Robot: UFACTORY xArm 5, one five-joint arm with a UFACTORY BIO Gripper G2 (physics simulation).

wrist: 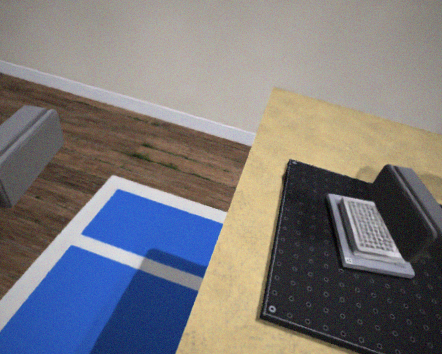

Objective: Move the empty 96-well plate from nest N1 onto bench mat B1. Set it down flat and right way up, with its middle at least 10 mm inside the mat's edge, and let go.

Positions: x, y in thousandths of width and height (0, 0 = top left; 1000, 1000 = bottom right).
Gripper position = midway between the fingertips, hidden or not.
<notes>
In view: the gripper (510, 431), a white 96-well plate (836, 671) and a grey nest (829, 747).
</notes>
